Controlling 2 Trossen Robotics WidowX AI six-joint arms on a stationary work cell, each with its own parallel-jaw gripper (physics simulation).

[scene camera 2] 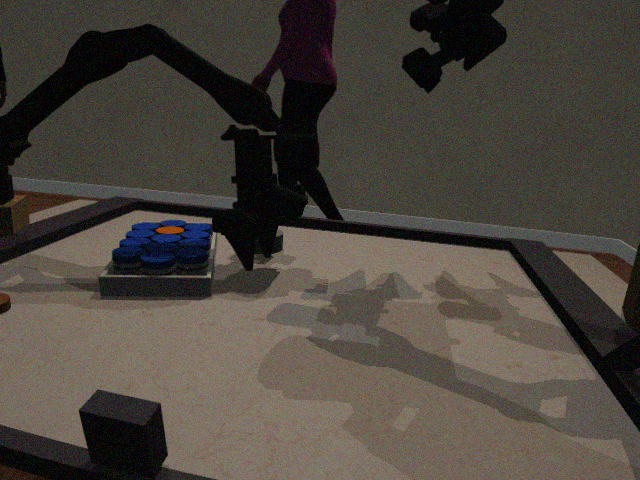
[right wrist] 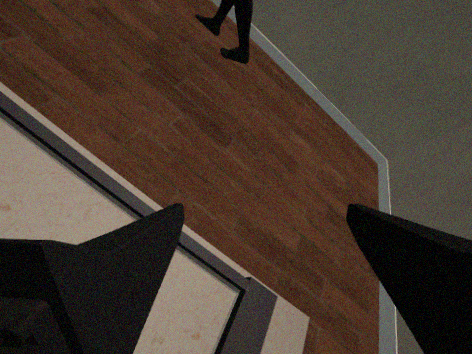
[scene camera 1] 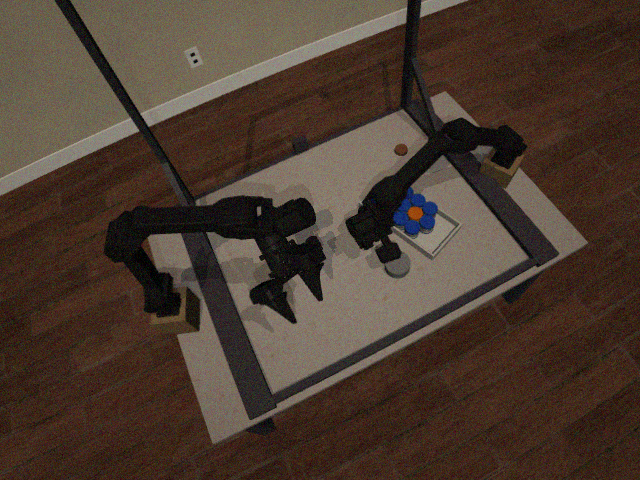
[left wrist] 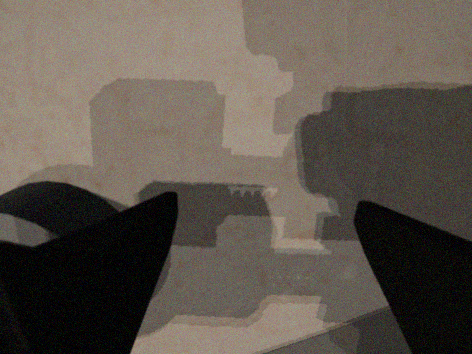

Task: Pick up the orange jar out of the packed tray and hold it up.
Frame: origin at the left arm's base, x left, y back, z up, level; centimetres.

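Seen in the pictures: left gripper, fingertip midpoint: (scene camera 2: 258,263) (scene camera 1: 376,246) (left wrist: 267,207); right gripper, fingertip midpoint: (scene camera 2: 446,80) (right wrist: 264,211) (scene camera 1: 308,311); left arm's base, origin of the base link: (scene camera 1: 503,158); right arm's base, origin of the base link: (scene camera 1: 168,305).
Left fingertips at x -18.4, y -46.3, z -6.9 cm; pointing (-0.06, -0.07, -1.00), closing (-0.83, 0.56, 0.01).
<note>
Offsets run from my left fingertips to a thing's top centre.
The orange jar {dx +4.8, dy +14.1, dz +4.7 cm} (scene camera 1: 415,212) (scene camera 2: 169,230) stands upright among several blue-lidded jars {dx +6.6, dy +9.5, dz +4.7 cm} (scene camera 1: 412,227) {dx -8.7, dy +15.8, dz +4.7 cm} (scene camera 2: 158,259) in the pale tray {dx +2.9, dy +14.4, dz +2.7 cm} (scene camera 1: 433,254) (scene camera 2: 155,287). In scene camera 1, blue lids surround it and part of the pack is hidden under the left arm. My left gripper (scene camera 2: 258,262) (left wrist: 267,207) is open and empty, pointing down low over the table beside the tray, on its right in scene camera 2. The orange jar does not show in the left wrist view. My right gripper (scene camera 1: 308,311) (scene camera 2: 447,80) (right wrist: 264,211) is open and empty, raised well away from the tray.
A round grey disc {dx +8.9, dy -2.2, dz +2.9 cm} (scene camera 1: 397,267) (scene camera 2: 279,241) lies near the tray, close to the left gripper. A small brown disc {dx -13.5, dy +36.3, dz +1.1 cm} (scene camera 1: 401,149) (scene camera 2: 4,302) lies farther off. A dark block {dx -43.3, dy +17.5, dz +5.6 cm} (scene camera 2: 124,434) sits at the table's edge. A person (scene camera 2: 310,46) stands beyond the table.
</note>
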